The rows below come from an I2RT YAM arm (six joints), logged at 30 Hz.
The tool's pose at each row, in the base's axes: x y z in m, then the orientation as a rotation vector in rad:
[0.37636, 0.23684, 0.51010, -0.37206, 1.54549, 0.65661]
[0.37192, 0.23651, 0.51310, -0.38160, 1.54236, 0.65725]
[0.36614, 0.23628, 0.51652, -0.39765, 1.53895, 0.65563]
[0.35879, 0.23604, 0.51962, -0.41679, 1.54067, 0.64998]
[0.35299, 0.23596, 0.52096, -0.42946, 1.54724, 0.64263]
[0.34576, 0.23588, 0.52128, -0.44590, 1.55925, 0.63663]
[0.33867, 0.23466, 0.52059, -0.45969, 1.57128, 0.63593]
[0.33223, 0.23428, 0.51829, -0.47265, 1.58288, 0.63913]
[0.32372, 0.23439, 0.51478, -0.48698, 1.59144, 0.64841]
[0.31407, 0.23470, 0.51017, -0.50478, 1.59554, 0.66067]
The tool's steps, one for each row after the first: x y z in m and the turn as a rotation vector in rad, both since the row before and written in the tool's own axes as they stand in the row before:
[-0.00258, 0.00295, -0.00367, -0.00662, 0.00036, -0.00589]
[-0.00287, 0.00392, -0.00464, -0.00913, 0.00236, -0.01106]
[-0.00245, 0.00484, -0.00585, -0.00758, 0.00822, -0.01378]
[-0.00084, 0.00375, -0.00455, -0.00186, 0.01052, -0.00971]
[0.00030, 0.00450, -0.00566, -0.00415, 0.01680, -0.00923]
[0.00124, 0.00343, -0.00624, -0.00598, 0.01578, -0.00436]
[0.00292, 0.00350, -0.00512, -0.00806, 0.01498, -0.00158]
[0.00445, 0.00509, -0.00625, -0.01320, 0.01250, 0.00042]
[0.00578, 0.00592, -0.00679, -0.01773, 0.00963, -0.00115]

